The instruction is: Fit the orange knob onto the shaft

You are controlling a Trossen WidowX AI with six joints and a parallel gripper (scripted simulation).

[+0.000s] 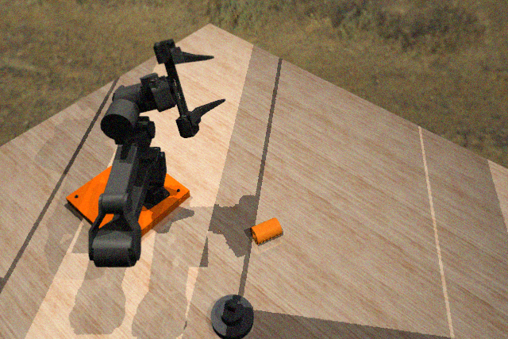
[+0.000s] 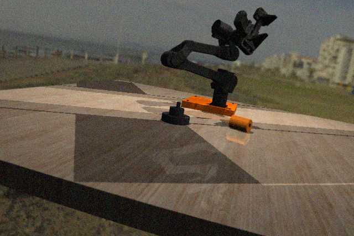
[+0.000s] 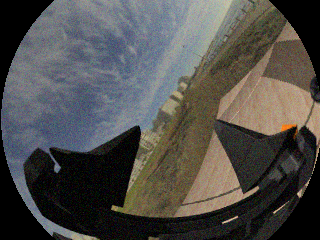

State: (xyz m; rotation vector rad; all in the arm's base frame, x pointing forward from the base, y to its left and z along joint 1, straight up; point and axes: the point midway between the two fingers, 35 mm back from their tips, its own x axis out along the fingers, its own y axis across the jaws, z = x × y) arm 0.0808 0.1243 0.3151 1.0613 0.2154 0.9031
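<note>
Right now the orange knob is 330 mm below my gripper tip, 160 mm ahead of it and 30 mm to the right of it. Round my gripper tip: dark round pedestal 320 mm below, 240 mm ahead, 210 mm to the right.
</note>
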